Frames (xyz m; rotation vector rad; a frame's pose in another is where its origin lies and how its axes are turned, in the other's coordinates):
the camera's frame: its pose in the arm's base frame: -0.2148 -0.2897 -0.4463 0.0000 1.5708 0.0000
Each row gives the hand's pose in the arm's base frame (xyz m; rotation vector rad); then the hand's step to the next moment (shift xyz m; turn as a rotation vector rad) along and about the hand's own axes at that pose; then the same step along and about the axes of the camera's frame.
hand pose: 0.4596 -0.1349 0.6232 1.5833 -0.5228 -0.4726
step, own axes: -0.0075 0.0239 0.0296 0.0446 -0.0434 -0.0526
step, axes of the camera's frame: -0.0215 -0.0208 -0.0247 0.0389 0.0185 0.0691
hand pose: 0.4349 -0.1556 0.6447 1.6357 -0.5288 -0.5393
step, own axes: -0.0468 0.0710 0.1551 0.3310 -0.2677 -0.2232
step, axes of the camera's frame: -0.0543 -0.1001 -0.1354 0.2550 0.0012 0.4075
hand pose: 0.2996 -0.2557 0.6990 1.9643 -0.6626 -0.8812
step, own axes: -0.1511 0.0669 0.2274 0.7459 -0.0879 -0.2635
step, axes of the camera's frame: -0.0208 -0.0350 -0.2781 0.2201 -0.3665 0.6714
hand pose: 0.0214 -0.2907 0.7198 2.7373 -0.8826 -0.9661
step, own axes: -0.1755 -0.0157 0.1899 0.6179 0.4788 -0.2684
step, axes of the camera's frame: 0.0598 0.1275 -0.2174 -0.0127 -0.7633 0.3166
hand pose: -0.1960 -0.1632 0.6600 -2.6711 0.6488 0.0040
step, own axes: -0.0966 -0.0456 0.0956 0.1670 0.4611 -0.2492
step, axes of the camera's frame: 0.0624 0.1154 -0.0577 -0.0435 -0.5430 -0.0765
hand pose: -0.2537 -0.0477 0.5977 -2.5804 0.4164 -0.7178
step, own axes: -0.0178 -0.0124 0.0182 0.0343 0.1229 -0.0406
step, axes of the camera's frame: 0.0156 0.0235 -0.0026 0.0127 -0.1325 -0.0147
